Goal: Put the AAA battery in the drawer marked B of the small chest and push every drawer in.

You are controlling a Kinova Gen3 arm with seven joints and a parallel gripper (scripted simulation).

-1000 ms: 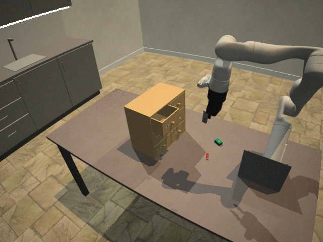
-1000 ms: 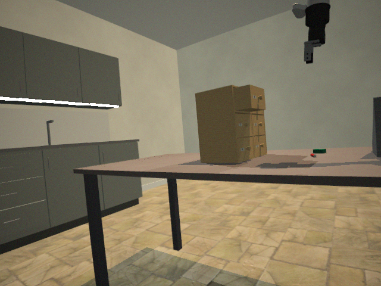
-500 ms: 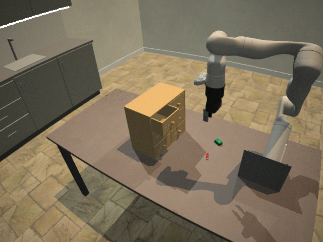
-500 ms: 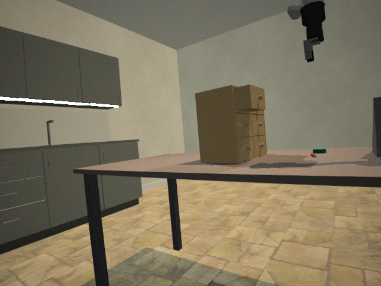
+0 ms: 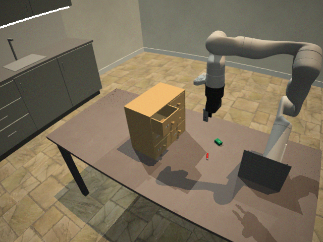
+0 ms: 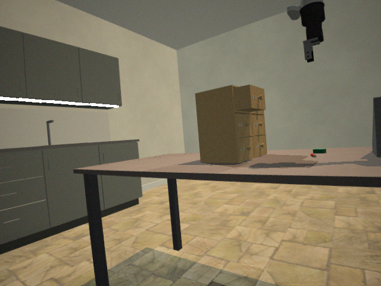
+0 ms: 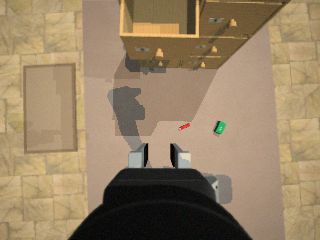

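Right now the red AAA battery is 370 mm below my hand, 100 mm to the right of it and 20 mm ahead of it. Also, from my hand: green block: 360 mm below, 250 mm to the right, 10 mm ahead.
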